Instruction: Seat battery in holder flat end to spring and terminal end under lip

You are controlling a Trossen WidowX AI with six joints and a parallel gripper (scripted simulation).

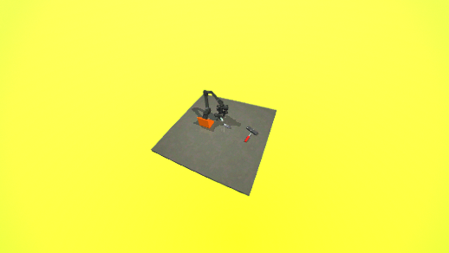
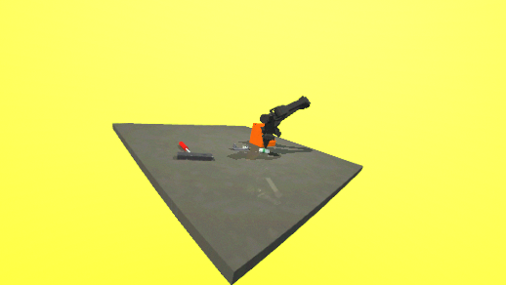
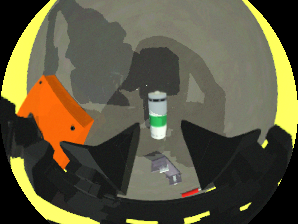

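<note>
Right now the battery is 2 cm below my gripper tip.
</note>
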